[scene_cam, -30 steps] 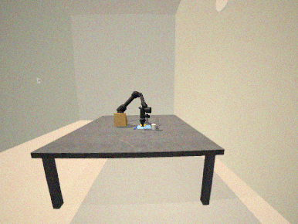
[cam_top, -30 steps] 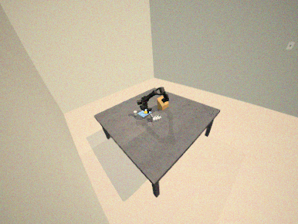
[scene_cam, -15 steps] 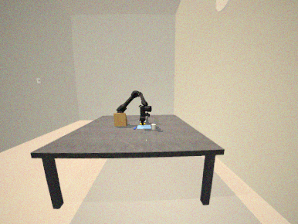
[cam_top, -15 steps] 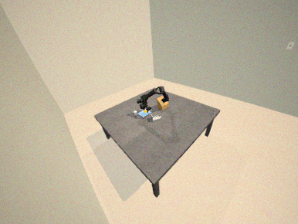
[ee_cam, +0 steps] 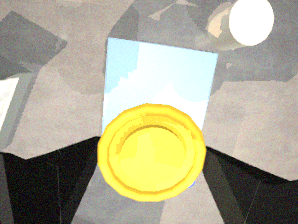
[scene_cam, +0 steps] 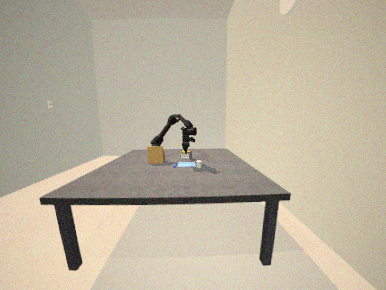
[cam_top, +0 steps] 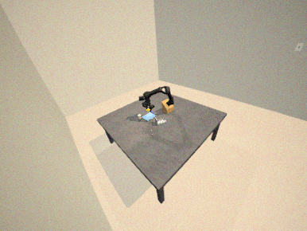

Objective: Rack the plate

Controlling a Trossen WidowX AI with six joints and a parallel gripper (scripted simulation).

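My gripper tip is 10 mm past the wire dish rack, 200 mm to the right of it and 80 mm above it. Round my gripper tip: yellow plate: 10 mm above; then white cup: 110 mm ahead, 80 mm to the right, 80 mm below; then blue utensil: 90 mm behind, 50 mm to the right, 100 mm below.
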